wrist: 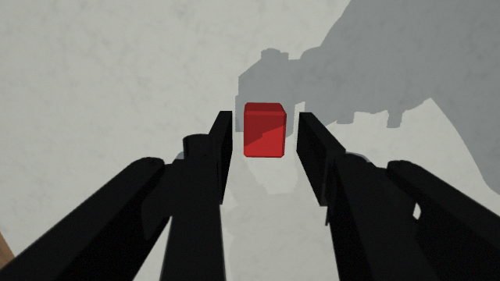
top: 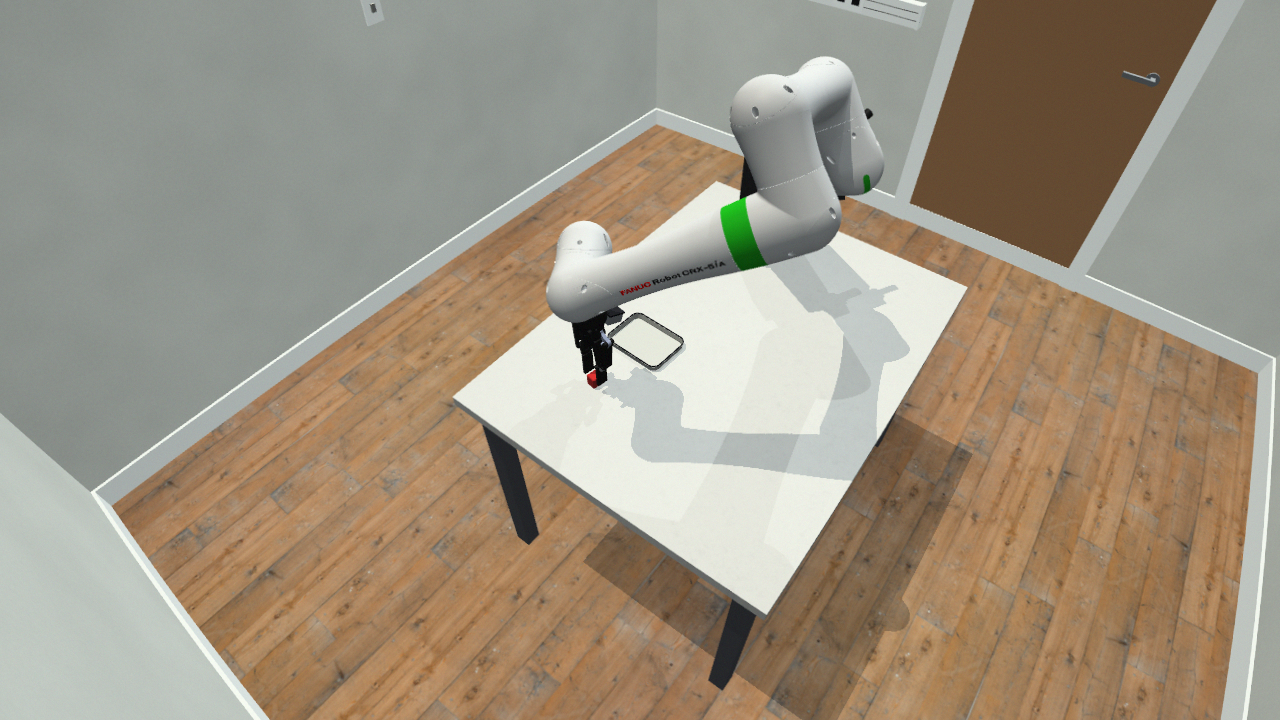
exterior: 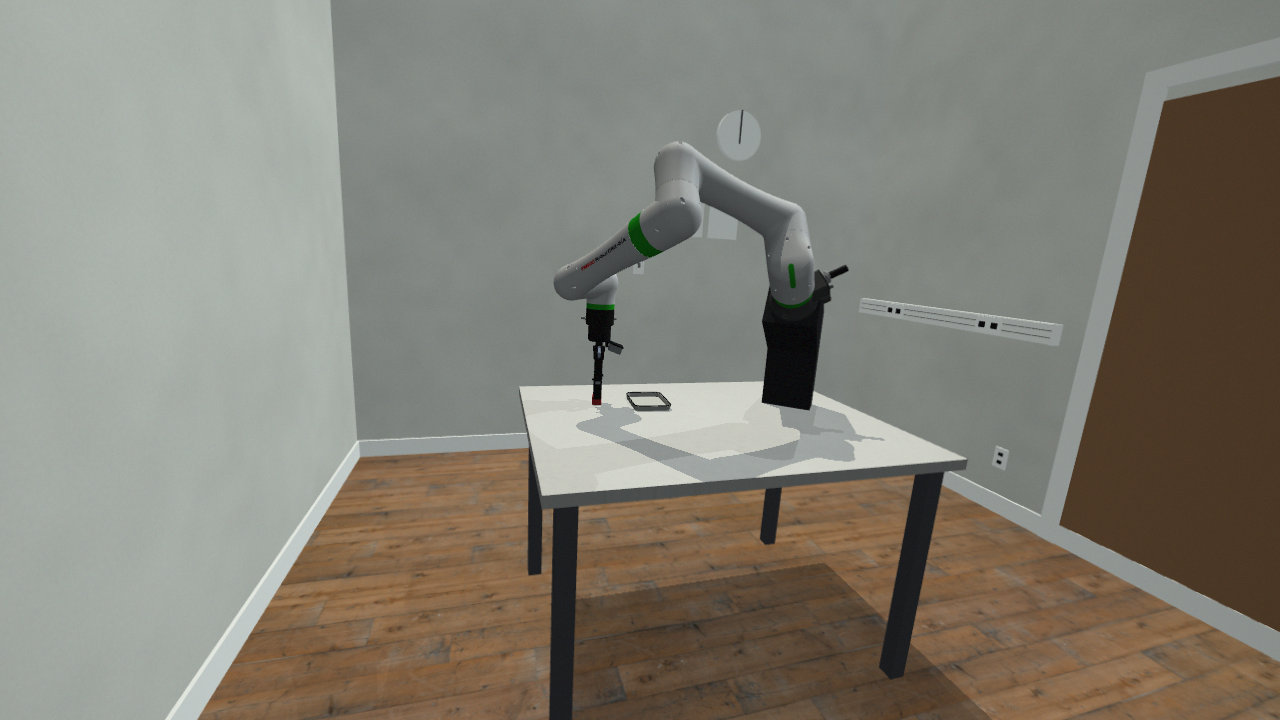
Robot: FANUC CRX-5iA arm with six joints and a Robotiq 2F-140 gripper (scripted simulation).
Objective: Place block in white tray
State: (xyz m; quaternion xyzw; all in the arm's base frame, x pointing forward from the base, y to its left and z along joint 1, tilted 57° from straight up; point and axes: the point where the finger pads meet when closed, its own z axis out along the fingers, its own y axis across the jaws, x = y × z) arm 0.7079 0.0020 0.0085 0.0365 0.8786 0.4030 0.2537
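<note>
Now: hand 4 cm above the red block. The rest, counted from my hand: white tray: 17 cm behind, 4 cm to the right, 4 cm below.
</note>
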